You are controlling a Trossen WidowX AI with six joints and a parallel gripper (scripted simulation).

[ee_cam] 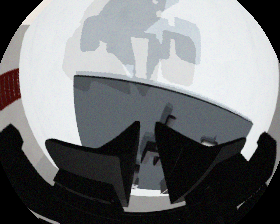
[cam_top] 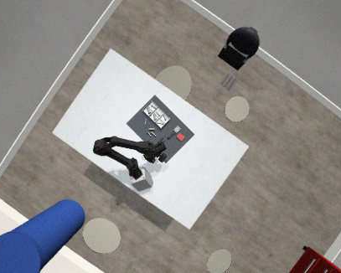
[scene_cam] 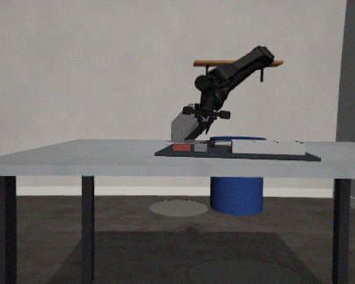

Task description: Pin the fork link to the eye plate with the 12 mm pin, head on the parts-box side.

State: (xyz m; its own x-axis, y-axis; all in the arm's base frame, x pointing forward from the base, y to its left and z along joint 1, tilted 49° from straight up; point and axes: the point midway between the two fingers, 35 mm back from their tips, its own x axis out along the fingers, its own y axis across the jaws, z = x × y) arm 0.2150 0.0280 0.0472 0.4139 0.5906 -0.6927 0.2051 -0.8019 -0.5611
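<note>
My gripper is now 6 cm short of the fork link, 4 cm to the right of it and 7 cm above it. From my hand the other things lie so: grey pin 6 cm ahead, 12 cm to the left, 7 cm below; then dark mat 13 cm ahead, 12 cm to the left, 8 cm below; then eye plate 15 cm ahead, 2 cm to the left, 7 cm below.
</note>
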